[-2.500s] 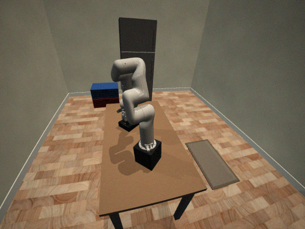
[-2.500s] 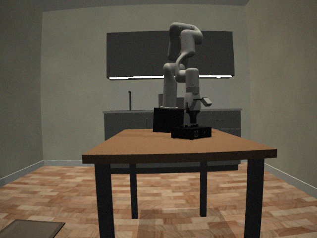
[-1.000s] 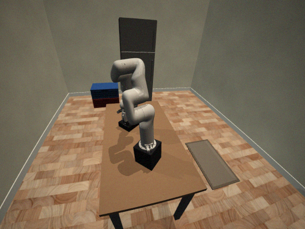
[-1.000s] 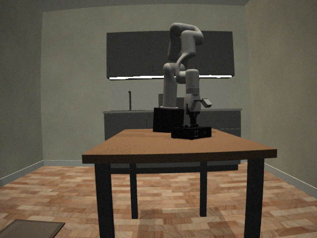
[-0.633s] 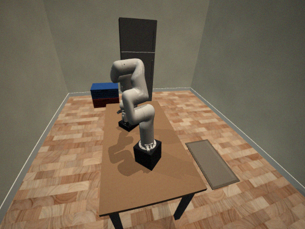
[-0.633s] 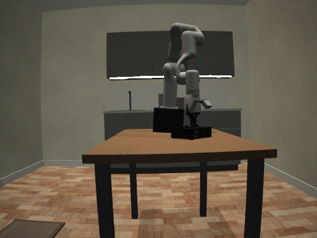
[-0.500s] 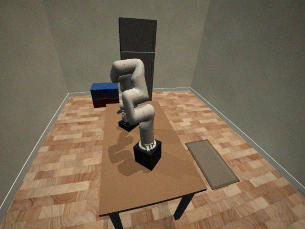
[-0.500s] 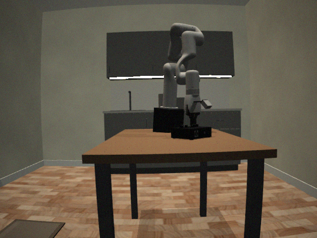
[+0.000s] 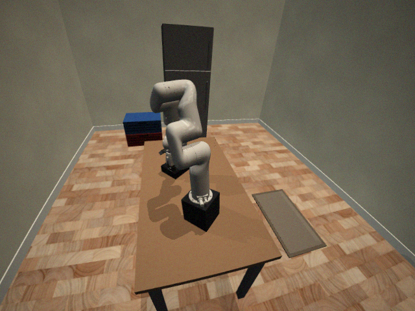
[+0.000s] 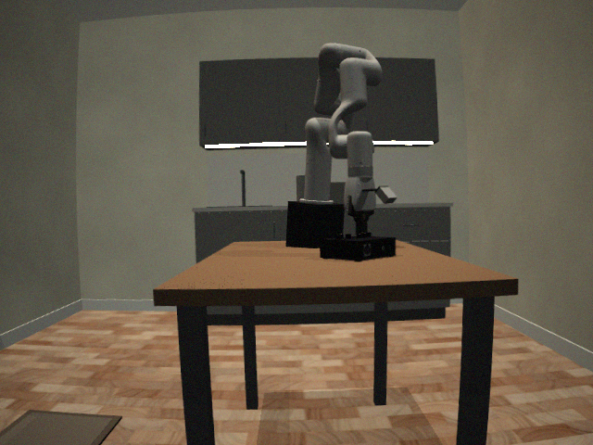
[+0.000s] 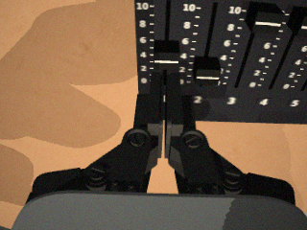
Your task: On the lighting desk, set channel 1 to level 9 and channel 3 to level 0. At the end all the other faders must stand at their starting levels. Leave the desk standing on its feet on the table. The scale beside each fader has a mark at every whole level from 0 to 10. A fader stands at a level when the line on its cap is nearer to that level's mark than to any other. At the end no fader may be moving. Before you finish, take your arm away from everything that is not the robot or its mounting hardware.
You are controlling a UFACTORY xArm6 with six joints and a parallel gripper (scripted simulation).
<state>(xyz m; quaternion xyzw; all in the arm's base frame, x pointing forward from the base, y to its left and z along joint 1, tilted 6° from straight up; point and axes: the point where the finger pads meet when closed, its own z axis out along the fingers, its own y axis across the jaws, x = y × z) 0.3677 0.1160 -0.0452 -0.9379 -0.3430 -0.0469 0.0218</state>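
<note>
Right now my hand is 20 mm short of the fader cap, 20 mm to the right of it and 10 mm above it.
</note>
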